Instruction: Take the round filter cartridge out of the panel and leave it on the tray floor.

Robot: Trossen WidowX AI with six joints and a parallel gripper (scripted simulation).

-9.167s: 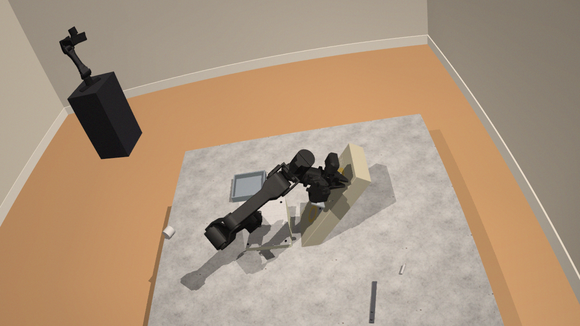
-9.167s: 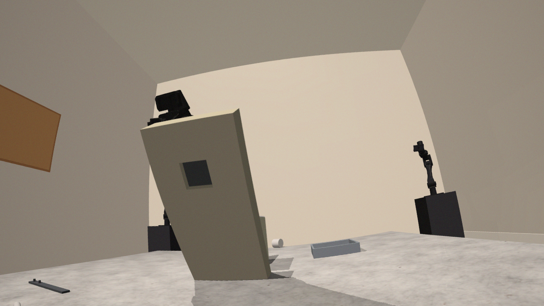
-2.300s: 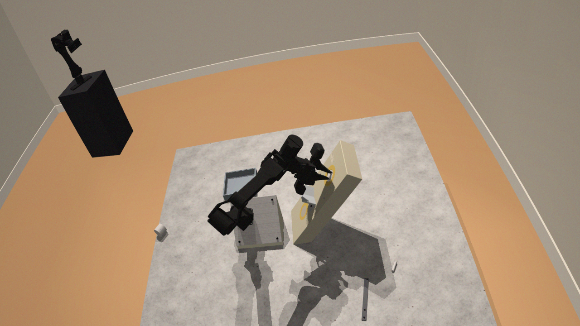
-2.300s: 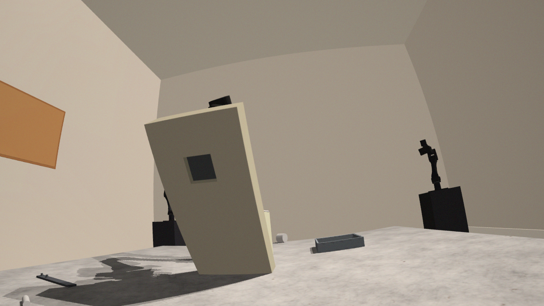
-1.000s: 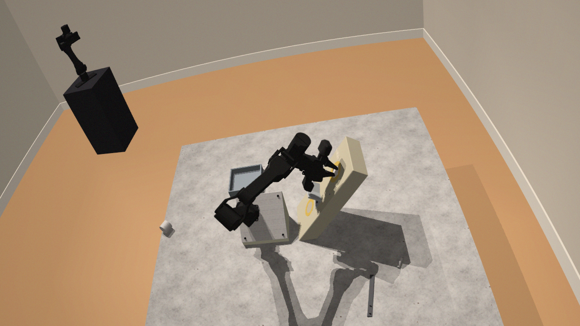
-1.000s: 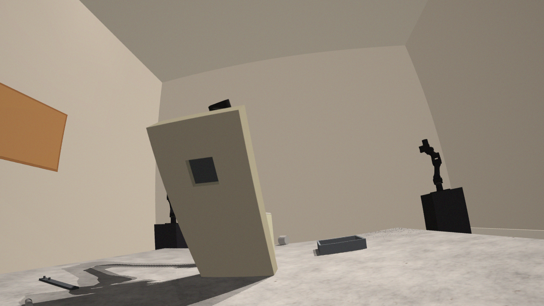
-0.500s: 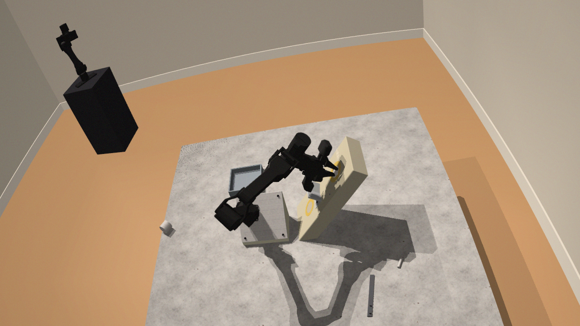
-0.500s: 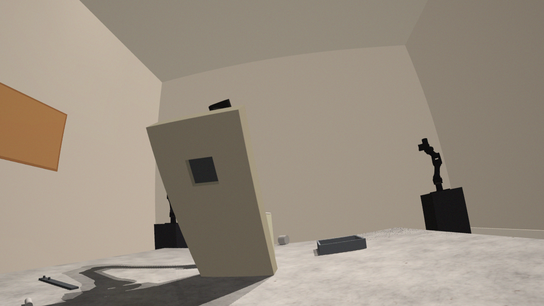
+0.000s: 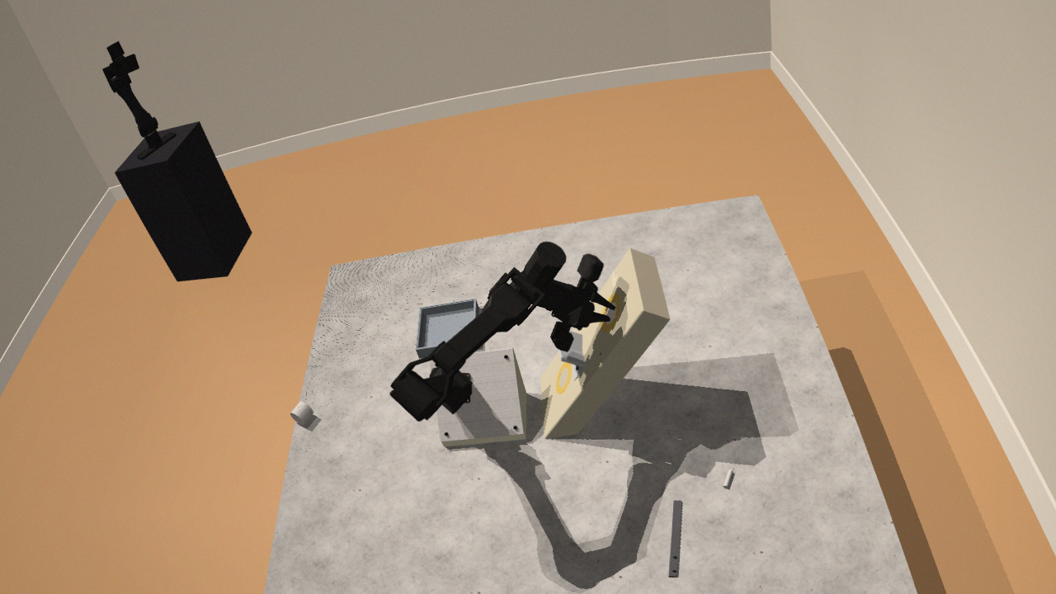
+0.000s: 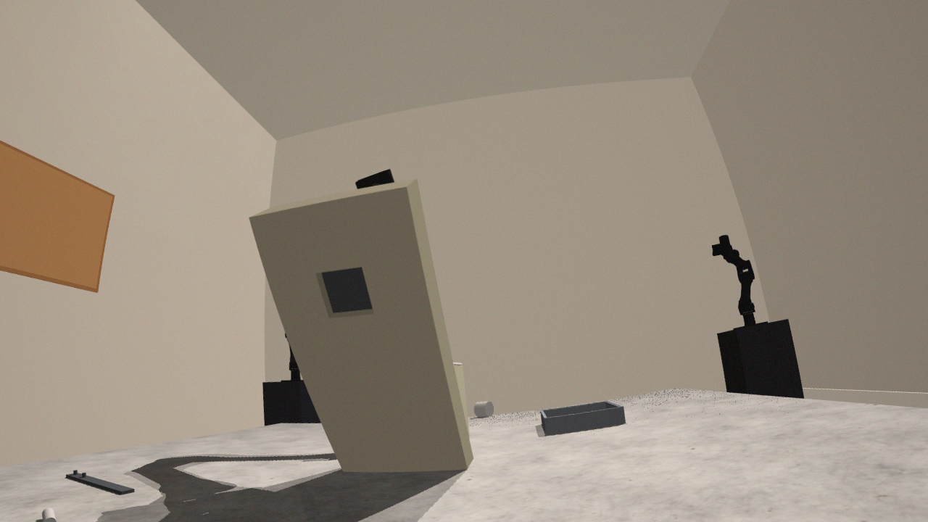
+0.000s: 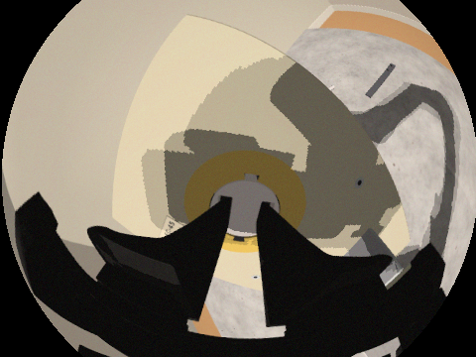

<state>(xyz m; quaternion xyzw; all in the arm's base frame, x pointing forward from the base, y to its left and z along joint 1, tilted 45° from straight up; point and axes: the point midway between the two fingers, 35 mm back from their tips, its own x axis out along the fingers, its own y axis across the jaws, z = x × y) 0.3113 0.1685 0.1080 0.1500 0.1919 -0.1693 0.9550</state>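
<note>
My gripper tip is now 10 mm short of the round filter cartridge and 10 mm above it. Round my gripper tip: small peg: 210 mm ahead, 240 mm to the right, 250 mm below; beige service panel: 40 mm behind, 80 mm below; grey tray: 450 mm behind, 230 mm to the left, 240 mm below.
</note>
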